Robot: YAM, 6 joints.
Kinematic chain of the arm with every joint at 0, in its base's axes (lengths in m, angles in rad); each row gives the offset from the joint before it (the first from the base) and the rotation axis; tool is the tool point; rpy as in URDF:
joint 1: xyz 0 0 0.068 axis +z
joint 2: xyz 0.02 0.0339 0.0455 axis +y
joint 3: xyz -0.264 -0.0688 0 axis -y
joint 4: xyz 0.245 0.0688 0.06 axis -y
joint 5: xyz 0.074 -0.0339 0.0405 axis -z
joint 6: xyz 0.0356 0 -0.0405 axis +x
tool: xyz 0 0 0 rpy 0 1.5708 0
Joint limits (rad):
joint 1: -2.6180..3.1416
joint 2: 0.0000..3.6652
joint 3: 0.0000..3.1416
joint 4: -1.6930..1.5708
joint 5: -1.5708..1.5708
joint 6: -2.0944..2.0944
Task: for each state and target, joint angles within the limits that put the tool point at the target. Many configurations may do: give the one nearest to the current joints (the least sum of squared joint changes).
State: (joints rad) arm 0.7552 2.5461 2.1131 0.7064 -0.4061 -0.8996
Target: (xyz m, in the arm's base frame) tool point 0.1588 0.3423 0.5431
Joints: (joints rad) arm 1.0897 1.8175 1.9168 0.9239 -0.5177 -0.8996
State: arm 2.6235 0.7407 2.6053 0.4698 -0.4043 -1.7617
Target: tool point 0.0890 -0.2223 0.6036
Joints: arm 2.0331 0.5397 1.9431 0.3010 -0.5791 -1.7617
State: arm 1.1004 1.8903 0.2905 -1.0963 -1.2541 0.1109
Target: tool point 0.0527 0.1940 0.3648
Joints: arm 1.1316 1.1354 1.2053 -0.9937 -1.3576 0.1109
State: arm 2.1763 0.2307 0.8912 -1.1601 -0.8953 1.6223
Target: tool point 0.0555 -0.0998 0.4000
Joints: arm 2.3237 0.0912 1.2759 -1.0505 -0.8933 1.6223
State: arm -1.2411 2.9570 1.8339 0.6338 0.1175 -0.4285
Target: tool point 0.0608 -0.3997 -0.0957
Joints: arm -1.4067 2.6807 1.2110 0.5182 0.1498 -0.4285
